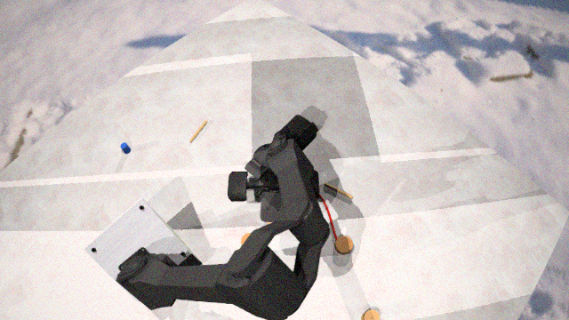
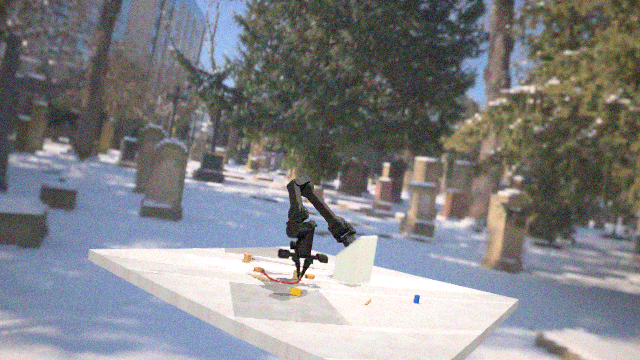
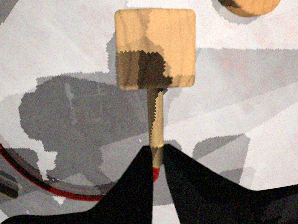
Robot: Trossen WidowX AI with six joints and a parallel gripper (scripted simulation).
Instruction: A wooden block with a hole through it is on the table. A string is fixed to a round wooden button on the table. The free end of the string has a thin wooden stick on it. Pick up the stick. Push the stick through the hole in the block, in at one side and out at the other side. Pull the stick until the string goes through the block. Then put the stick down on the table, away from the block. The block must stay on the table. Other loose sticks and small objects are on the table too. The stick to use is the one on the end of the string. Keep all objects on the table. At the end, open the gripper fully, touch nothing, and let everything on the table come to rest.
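The wooden block is 40 mm to the right of my gripper tip and 40 mm behind it. From my gripper tip the other things lie so: yellow piece (170 mm ahead, 120 mm to the left); then round wooden button (180 mm to the right, 40 mm ahead, 10 mm below); then blue cylinder (400 mm to the left, 190 mm behind).
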